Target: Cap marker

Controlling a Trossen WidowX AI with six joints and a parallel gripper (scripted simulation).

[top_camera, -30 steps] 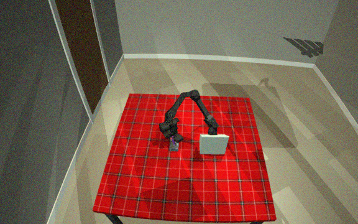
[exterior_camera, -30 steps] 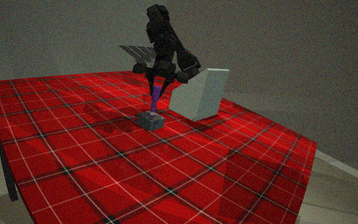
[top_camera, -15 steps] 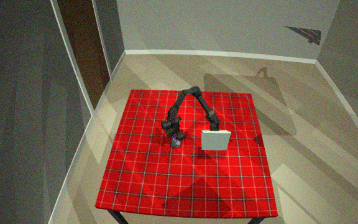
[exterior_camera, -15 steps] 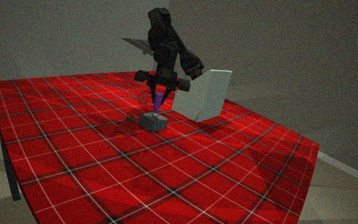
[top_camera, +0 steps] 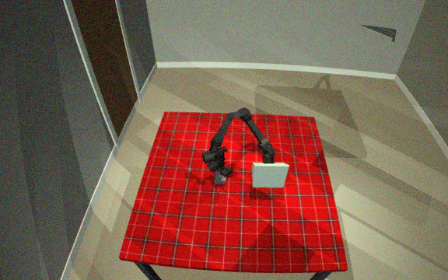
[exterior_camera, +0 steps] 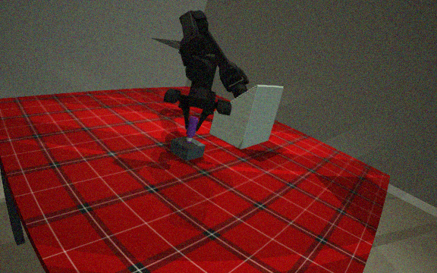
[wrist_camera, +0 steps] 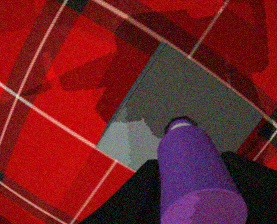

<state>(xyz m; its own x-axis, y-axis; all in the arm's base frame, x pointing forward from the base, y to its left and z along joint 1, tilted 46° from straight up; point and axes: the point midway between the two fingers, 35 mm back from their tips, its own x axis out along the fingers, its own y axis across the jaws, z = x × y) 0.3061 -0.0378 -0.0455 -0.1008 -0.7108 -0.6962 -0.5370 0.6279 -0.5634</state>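
Right now my gripper tip is 1 cm below the purple cap.
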